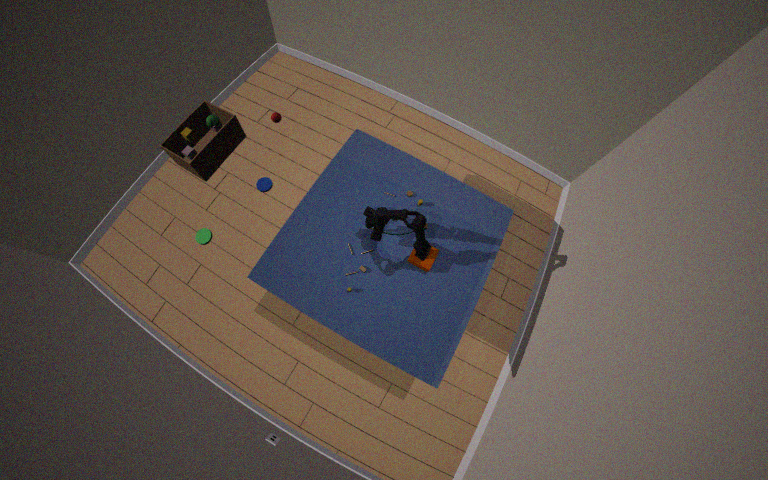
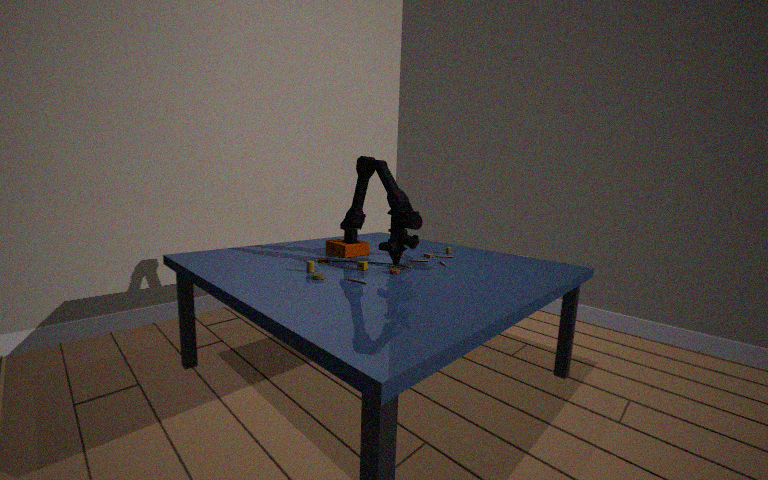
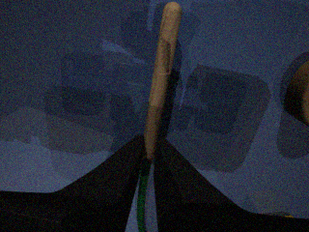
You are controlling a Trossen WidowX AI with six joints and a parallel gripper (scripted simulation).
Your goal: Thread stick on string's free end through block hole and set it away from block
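My gripper tip is 140 mm to the left of the yellow wooden block, 30 mm past it and 10 mm below it. The rest, counted from my gripper tip: thin wooden stick: 10 mm to the left, 10 mm ahead; then yellow cylinder: 330 mm to the right, 90 mm behind, 10 mm above.
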